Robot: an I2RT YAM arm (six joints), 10 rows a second.
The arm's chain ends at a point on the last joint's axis. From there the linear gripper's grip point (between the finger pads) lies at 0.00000 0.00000 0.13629 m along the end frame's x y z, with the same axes.
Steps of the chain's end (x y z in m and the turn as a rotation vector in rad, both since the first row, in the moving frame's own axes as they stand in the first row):
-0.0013, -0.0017, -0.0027, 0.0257, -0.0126, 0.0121
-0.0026, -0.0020, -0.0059, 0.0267, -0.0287, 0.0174
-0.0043, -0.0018, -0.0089, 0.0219, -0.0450, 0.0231
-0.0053, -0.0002, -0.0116, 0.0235, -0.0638, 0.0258
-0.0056, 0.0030, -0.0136, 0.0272, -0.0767, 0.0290
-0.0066, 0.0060, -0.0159, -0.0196, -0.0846, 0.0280
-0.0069, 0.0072, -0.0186, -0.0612, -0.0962, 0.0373
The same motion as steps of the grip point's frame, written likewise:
-0.0030, -0.0052, -0.0028, 0.0257, -0.0126, 0.0121
-0.0065, -0.0057, -0.0060, 0.0267, -0.0287, 0.0174
-0.0104, -0.0049, -0.0091, 0.0219, -0.0450, 0.0231
-0.0139, -0.0035, -0.0119, 0.0235, -0.0638, 0.0258
-0.0160, -0.0009, -0.0141, 0.0272, -0.0767, 0.0290
-0.0182, 0.0085, -0.0164, -0.0196, -0.0846, 0.0280
-0.0201, 0.0153, -0.0195, -0.0612, -0.0962, 0.0373

